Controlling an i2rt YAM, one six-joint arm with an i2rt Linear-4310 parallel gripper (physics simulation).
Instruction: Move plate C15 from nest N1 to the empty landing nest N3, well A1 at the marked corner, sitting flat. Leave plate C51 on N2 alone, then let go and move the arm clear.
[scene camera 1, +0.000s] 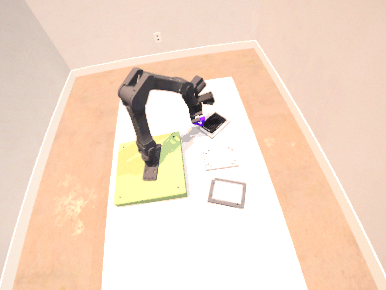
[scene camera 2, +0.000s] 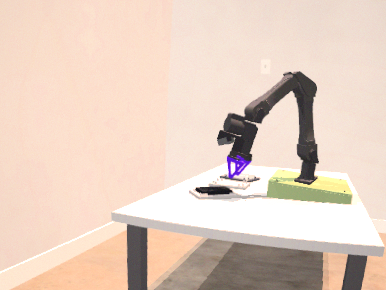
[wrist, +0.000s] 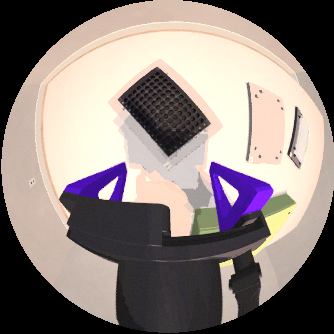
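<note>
A black well plate (scene camera 1: 215, 122) (scene camera 2: 213, 190) (wrist: 162, 110) lies flat on a pale nest (scene camera 1: 212, 134) (scene camera 2: 200, 195) (wrist: 216, 127). A white nest with small corner pegs (scene camera 1: 220, 157) (scene camera 2: 230, 184) (wrist: 266, 122) is beside it and holds no plate. A grey-rimmed nest (scene camera 1: 226, 204) (wrist: 295, 135) beyond that has a whitish plate (scene camera 1: 228, 192) (wrist: 302, 131) in it. Plate names, nest labels and the A1 corner mark are too small to read. My gripper (scene camera 1: 201, 121) (scene camera 2: 235, 175) (wrist: 167, 165) is open and empty, above the table beside the black plate, on the base's side.
The arm stands on a thick yellow-green base block (scene camera 1: 150, 190) (scene camera 2: 310, 192) (wrist: 277, 217) on the white table (scene camera 1: 200, 250) (scene camera 2: 240, 220). The arm's shadow falls between the block and the black plate. Walls (scene camera 1: 210, 20) (scene camera 2: 80, 125) stand beyond the table.
</note>
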